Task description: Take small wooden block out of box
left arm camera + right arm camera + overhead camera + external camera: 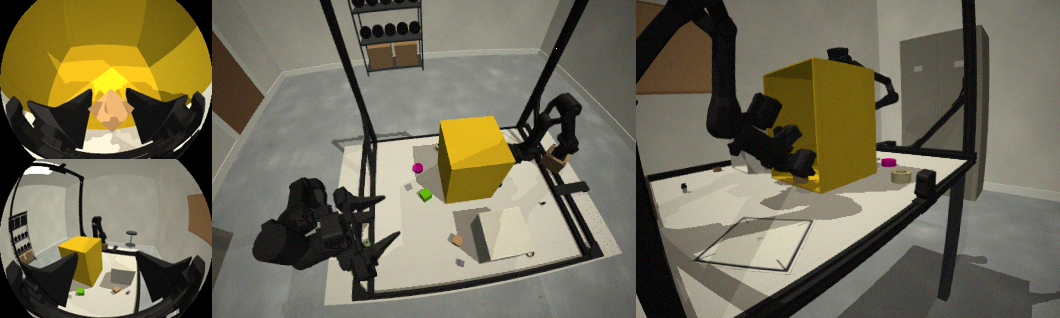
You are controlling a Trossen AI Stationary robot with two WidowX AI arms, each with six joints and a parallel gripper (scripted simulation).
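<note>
Right now the marked square is 26 cm to the left of my left hand, 10 cm behind it and 4 cm below it. The rest, counted from my left hand: purple cube (29 cm ahead, 28 cm to the right, 3 cm below); green cube (28 cm to the right, 2 cm below, 2 cm behind); magenta disc (25 cm to the right, 17 cm behind, 3 cm below).
</note>
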